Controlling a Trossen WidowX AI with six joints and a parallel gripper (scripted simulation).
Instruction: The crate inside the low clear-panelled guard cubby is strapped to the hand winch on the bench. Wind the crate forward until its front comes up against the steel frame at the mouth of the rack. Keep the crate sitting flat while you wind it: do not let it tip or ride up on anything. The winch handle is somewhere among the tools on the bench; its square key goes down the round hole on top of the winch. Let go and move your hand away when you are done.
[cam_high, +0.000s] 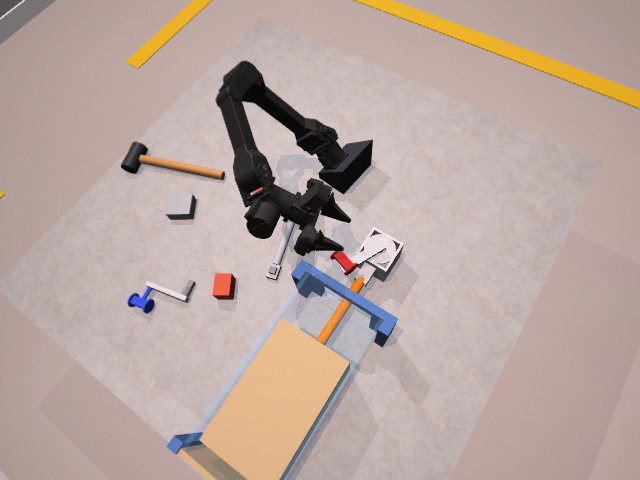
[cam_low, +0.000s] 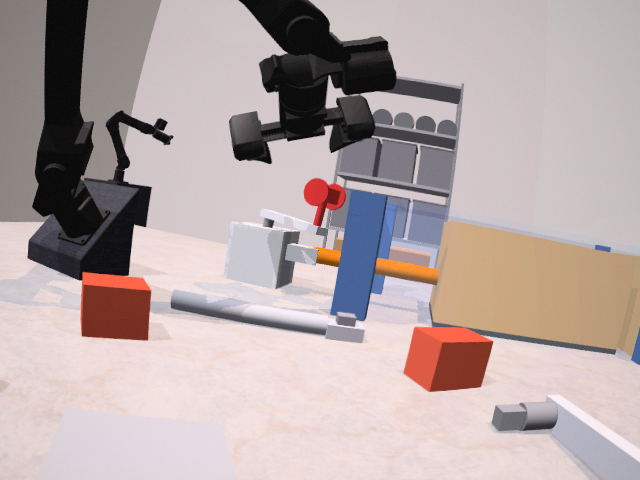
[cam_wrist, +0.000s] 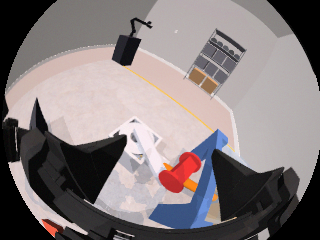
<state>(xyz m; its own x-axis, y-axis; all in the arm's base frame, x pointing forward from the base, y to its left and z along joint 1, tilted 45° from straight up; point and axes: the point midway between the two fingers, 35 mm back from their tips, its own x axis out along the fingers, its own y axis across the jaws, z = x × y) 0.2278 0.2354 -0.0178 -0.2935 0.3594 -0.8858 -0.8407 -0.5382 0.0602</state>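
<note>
My gripper tip is now 9 cm above the crank handle and 4 cm to the right of it. From my gripper tip the other things lie so: frame: 10 cm below, 10 cm ahead, 7 cm to the left; then red knob: 7 cm below, 4 cm ahead, 2 cm to the left; then grey winch: 17 cm below, 8 cm behind, 5 cm to the left.
</note>
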